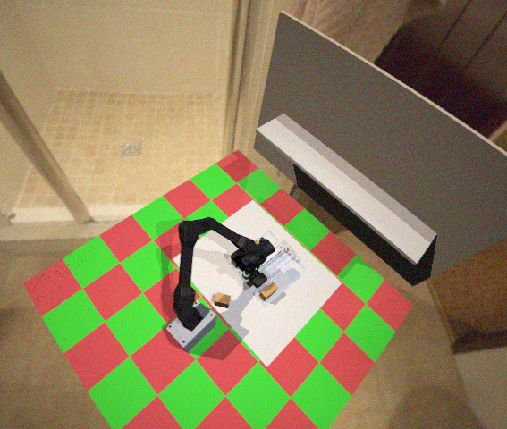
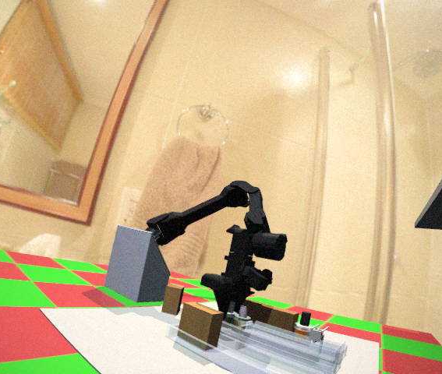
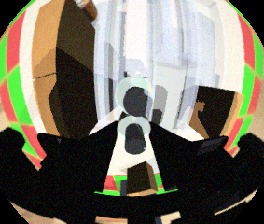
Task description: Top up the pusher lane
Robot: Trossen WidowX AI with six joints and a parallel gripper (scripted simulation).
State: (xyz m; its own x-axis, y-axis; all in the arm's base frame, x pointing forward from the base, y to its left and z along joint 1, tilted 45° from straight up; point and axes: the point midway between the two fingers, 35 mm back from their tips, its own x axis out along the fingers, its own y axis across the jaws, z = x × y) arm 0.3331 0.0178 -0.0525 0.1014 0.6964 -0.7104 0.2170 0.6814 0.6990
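The pusher plate is 14 cm ahead of my gripper tip, 6 cm to the right of it and 2 cm above it. Round my gripper tip: wall shelf: 50 cm ahead, 10 cm to the right, 33 cm above; sprung lane: 14 cm ahead, 6 cm to the right, 1 cm below.
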